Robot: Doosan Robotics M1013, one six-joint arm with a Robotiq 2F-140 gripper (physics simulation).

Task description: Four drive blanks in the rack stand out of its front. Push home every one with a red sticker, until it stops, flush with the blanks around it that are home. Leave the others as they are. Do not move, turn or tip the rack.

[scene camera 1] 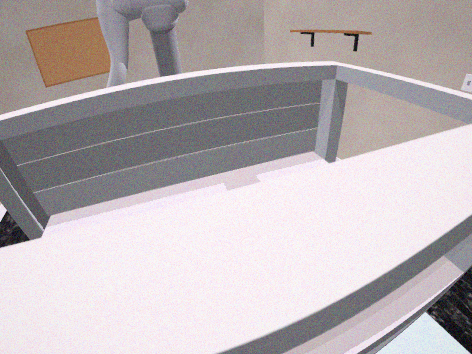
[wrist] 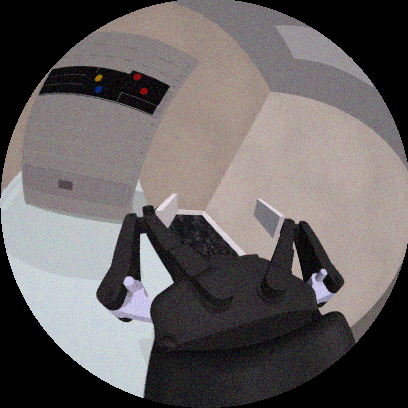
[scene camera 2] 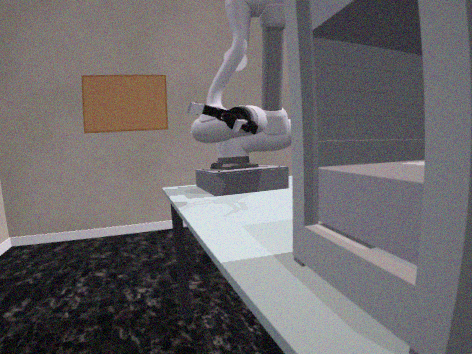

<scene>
The gripper shows in the wrist view and in scene camera 2; in scene camera 1 it is hidden by a grey rack. A grey rack shows in scene camera 1 (206, 205), in the wrist view (73, 161) and in scene camera 2 (372, 78). One and the same spot on the gripper: (scene camera 2: 196, 108) is (wrist: 262, 213).
</scene>
